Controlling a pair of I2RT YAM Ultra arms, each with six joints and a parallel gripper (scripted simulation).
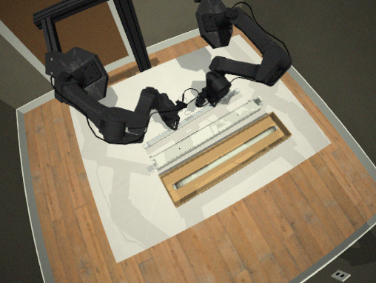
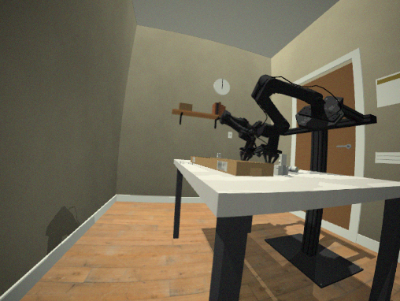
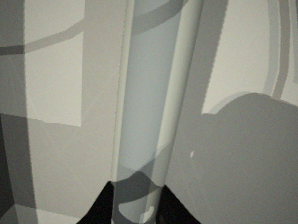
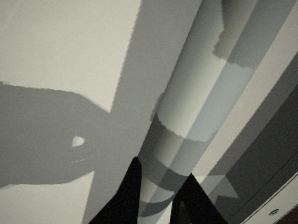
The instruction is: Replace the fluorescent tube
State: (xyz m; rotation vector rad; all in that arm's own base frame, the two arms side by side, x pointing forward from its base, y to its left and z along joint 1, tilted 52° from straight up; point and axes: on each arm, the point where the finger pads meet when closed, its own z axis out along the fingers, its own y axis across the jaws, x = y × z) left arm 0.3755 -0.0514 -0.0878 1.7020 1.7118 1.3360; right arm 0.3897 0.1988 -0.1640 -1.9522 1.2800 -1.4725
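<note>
Now: the LED tube 1 cm ahead of my left hand, 12 cm to the right of it and 1 cm below it. Also, from my left hand: brown carton 28 cm ahead, 8 cm to the right, 1 cm below; old fluorescent tube 28 cm ahead, 8 cm to the right, 1 cm below.
My right hand is 12 cm to the right of the LED tube, 1 cm past it and 1 cm above it. The rest, counted from my right hand: brown carton: 26 cm ahead, 16 cm to the left, 1 cm below; old fluorescent tube: 25 cm ahead, 16 cm to the left, 1 cm below.
</note>
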